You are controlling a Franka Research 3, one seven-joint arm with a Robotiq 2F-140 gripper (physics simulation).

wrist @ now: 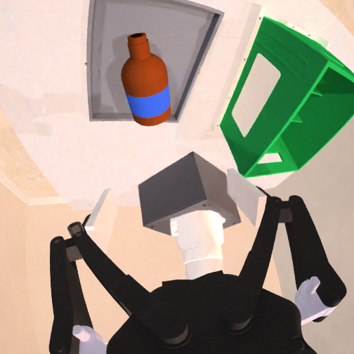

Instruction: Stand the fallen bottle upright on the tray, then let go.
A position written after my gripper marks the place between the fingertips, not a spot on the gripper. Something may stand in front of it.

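Note:
There is an orange-brown bottle [144, 77] here to be seen, and along with it I see my gripper [170, 190].

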